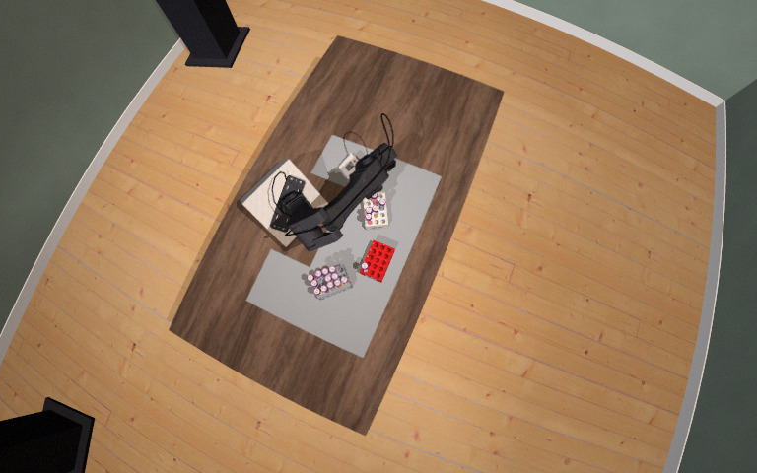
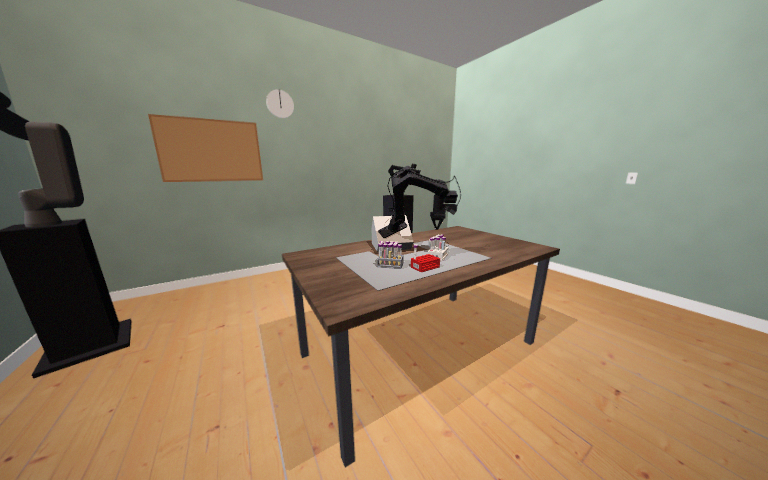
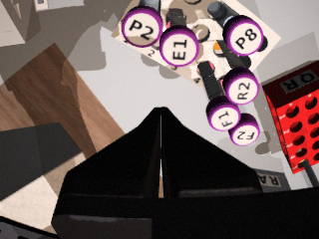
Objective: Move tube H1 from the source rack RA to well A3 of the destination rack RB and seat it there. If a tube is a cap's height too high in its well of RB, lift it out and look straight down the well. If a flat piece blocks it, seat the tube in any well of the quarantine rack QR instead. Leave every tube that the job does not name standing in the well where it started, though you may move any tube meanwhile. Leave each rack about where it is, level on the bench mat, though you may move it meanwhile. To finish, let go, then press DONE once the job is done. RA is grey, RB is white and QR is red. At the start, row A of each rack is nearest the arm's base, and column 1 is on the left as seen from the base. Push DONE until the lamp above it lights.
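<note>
Now: the DONE button box 140 mm to the left of my hand, 120 mm below it and 100 mm behind it. From my hand the other things lie so: tube H1: 250 mm to the right, 100 mm below, 40 mm ahead; red rack QR: 210 mm to the right, 140 mm below, 70 mm ahead; white rack RB: 140 mm below, 30 mm ahead, 20 mm to the right.
</note>
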